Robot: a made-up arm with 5 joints.
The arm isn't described. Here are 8 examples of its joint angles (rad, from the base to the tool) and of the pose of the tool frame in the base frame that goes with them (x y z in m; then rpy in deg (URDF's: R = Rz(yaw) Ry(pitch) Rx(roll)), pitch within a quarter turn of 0, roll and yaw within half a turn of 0).
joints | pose
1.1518 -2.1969 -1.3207 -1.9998 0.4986 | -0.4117 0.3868 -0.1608 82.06 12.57 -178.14
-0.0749 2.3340 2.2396 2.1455 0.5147 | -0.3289 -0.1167 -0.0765 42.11 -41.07 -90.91
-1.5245 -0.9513 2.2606 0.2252 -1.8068 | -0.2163 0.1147 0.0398 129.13 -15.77 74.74
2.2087 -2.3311 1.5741 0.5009 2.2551 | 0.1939 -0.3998 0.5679 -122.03 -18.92 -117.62
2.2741 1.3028 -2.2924 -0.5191 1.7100 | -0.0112 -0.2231 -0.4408 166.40 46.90 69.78
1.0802 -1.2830 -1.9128 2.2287 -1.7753 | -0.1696 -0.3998 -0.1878 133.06 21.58 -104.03
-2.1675 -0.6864 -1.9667 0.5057 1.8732 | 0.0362 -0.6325 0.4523 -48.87 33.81 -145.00
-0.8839 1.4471 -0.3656 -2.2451 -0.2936 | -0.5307 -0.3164 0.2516 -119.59 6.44 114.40
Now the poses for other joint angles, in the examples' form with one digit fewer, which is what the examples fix.
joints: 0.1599 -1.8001 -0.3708 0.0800 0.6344
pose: -0.537 -0.016 -0.609 107.2 -3.0 -35.7
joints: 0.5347 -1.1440 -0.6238 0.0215 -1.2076
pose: -0.769 -0.367 -0.443 80.2 18.7 82.4
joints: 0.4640 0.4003 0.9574 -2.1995 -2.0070
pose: -0.500 -0.570 0.153 -35.2 -10.6 -42.5
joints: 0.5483 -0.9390 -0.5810 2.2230 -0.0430
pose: -0.413 -0.529 -0.299 113.1 20.5 153.9
